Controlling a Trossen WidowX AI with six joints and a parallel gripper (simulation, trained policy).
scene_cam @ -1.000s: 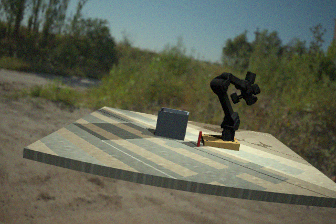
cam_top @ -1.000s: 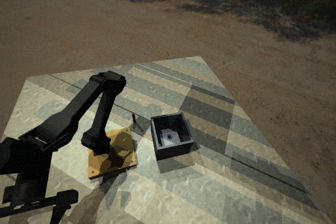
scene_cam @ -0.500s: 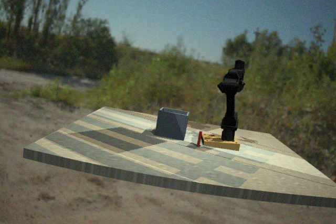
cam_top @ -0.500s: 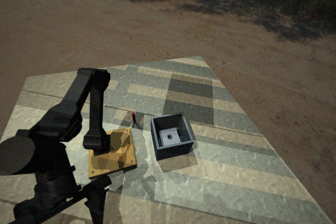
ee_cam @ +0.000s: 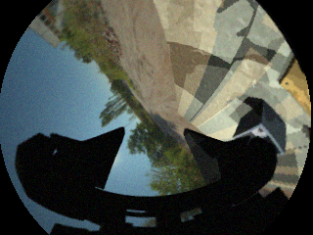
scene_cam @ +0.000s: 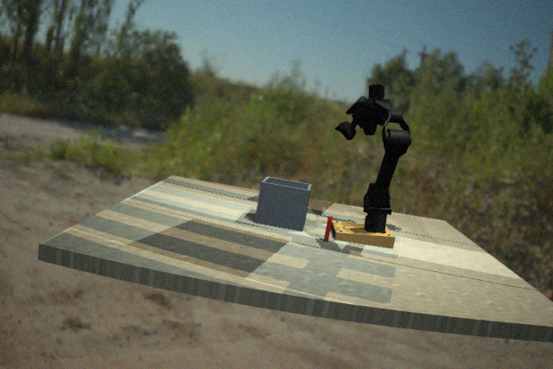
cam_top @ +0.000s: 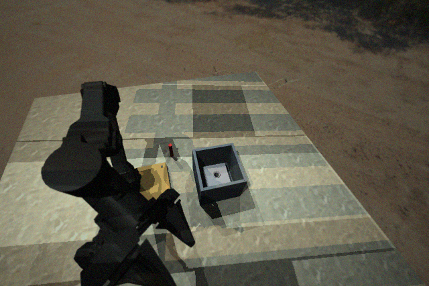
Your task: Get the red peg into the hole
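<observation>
Now: gripper tip 43 cm to the right of the red peg, 33 cm above it and 1 cm short of it. From my gripper tip the other things lie so: grey plate: 33 cm below, 26 cm to the left, 16 cm ahead.
</observation>
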